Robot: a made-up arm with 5 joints.
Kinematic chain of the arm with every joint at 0, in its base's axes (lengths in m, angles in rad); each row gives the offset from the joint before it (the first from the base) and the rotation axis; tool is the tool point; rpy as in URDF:
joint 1: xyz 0 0 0.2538 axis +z
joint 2: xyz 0 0 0 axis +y
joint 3: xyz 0.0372 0 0.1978 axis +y
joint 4: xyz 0.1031 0 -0.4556 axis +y
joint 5: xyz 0.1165 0 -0.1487 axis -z
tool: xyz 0 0 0 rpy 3.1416 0 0
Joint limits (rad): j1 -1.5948..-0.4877 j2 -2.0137..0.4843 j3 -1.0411..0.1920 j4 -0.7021..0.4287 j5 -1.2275..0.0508
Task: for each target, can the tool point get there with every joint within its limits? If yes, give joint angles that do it. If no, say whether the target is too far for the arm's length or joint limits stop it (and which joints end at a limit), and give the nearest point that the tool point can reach.
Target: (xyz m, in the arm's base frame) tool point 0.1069 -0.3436 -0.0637
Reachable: yes | joints -1.2693 -0.0163 -0.0929 -0.3934 -0.1749
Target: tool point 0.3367 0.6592 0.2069
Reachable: no: joint limits stop it (at a limit: joint 1, joint 2, joint 3, joint 4) | nearest point 0.0105 0.4387 0.7196 | short by 0.646 m
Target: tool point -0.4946 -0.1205 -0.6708
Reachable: no: too far | nearest point -0.1348 0.0715 -0.1828 | short by 0.636 m
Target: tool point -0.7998 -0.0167 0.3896
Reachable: no: joint limits stop it (at a limit: joint 1, joint 2, joint 3, joint 4) | nearest point -0.3877 0.2056 0.7196 | short by 0.573 m
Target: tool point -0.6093 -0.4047 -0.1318
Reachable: no: joint limits stop it (at a limit: joint 1) | nearest point -0.0101 -0.4191 -0.1318 | short by 0.599 m
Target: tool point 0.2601 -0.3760 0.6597
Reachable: yes | joints -0.9655 -0.9724 -0.7564 0.3247 -0.9763
